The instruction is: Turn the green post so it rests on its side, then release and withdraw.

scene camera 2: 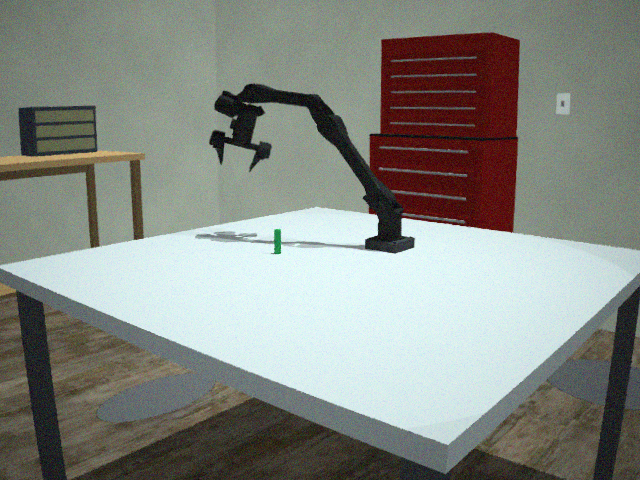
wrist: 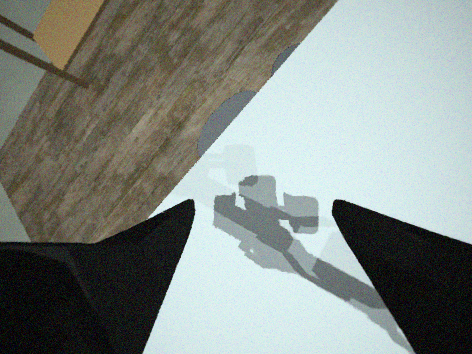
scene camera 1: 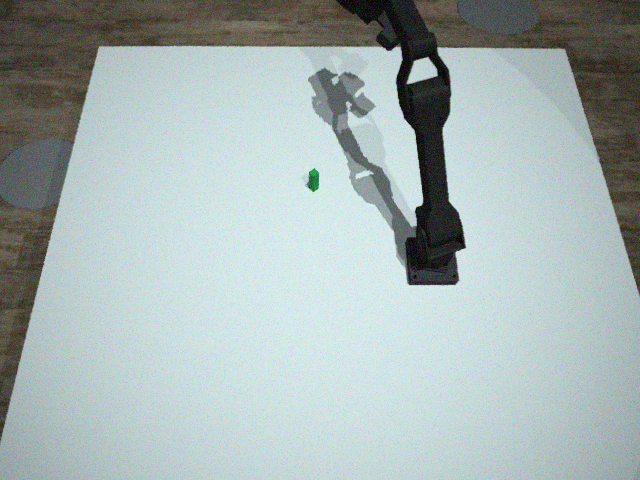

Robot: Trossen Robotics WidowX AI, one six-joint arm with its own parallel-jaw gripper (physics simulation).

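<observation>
The green post [scene camera 1: 313,180] [scene camera 2: 277,241] is small and stands upright on the white table [scene camera 1: 232,335] [scene camera 2: 361,330]. It does not show in the wrist view. My gripper [scene camera 2: 236,167] [wrist: 262,205] is open and empty, with its fingers wide apart and pointing mostly down. It hangs high above the table, well above the level of the post, and a little left of it in the second scene view. In the first scene view the fingertips are out of frame, past the table's far edge.
The arm's base [scene camera 1: 433,273] [scene camera 2: 390,243] stands on the table, right of the post. The arm's shadow [scene camera 1: 356,149] [wrist: 260,220] falls across the table. Beyond the table stand a red tool cabinet [scene camera 2: 439,87] and a wooden bench [scene camera 2: 116,156] with a small drawer box [scene camera 2: 64,130].
</observation>
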